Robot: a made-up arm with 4 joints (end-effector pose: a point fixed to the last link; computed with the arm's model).
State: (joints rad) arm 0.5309 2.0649 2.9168 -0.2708
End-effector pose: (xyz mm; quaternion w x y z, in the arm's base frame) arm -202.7 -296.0 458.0 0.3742 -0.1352 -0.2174 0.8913
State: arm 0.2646 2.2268 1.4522 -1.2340
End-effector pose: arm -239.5 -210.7 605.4 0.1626 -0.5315 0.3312 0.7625
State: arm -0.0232 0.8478 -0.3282 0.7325
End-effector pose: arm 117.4 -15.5 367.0 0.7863 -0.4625 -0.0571 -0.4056
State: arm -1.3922 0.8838 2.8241 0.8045
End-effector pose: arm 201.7 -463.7 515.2 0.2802 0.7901 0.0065 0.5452
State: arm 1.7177 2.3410 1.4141 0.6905
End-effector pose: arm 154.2 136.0 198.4 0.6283 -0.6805 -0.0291 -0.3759
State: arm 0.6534 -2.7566 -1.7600 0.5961
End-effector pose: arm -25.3 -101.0 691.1 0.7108 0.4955 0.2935 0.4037
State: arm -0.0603 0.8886 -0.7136 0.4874
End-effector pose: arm 112.1 -53.6 315.8 0.7291 -0.5483 0.1036 -0.3962
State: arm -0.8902 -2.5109 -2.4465 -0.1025
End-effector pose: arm 211.9 -110.4 733.0 0.0796 -0.1858 -0.6638 -0.7201
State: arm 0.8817 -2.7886 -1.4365 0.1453
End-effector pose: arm -101.2 -188.5 593.3 0.5915 0.6479 -0.0062 0.4798
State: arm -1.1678 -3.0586 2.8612 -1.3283
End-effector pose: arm 291.2 -46.5 650.5 0.7760 -0.1417 -0.2894 -0.5422
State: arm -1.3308 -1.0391 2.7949 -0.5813
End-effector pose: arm -105.0 -126.3 548.3 0.4203 0.5315 -0.7289 -0.0980
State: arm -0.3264 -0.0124 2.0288 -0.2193
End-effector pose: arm -209.8 -172.6 353.0 0.5042 0.3053 -0.7121 0.3814
